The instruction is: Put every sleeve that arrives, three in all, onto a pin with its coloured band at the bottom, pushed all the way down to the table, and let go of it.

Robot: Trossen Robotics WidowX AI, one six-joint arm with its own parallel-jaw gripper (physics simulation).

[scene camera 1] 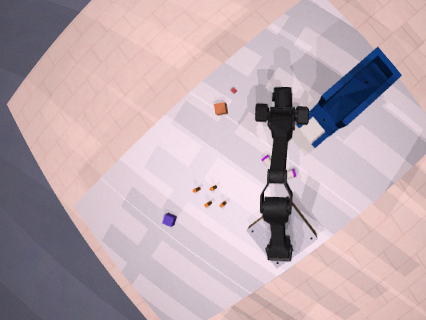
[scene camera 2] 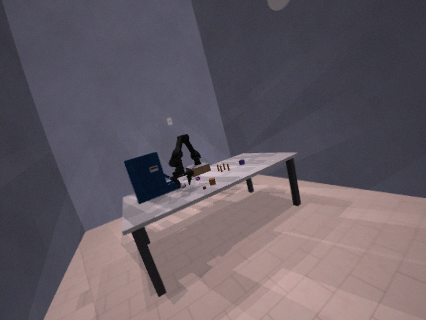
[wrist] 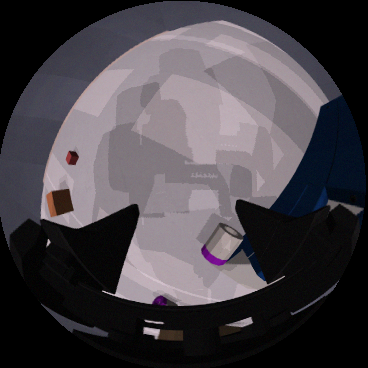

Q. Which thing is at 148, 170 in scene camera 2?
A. A blue dispenser box.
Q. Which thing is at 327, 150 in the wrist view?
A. A blue dispenser box.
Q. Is my gripper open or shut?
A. Open.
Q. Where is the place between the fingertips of my gripper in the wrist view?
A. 187, 207
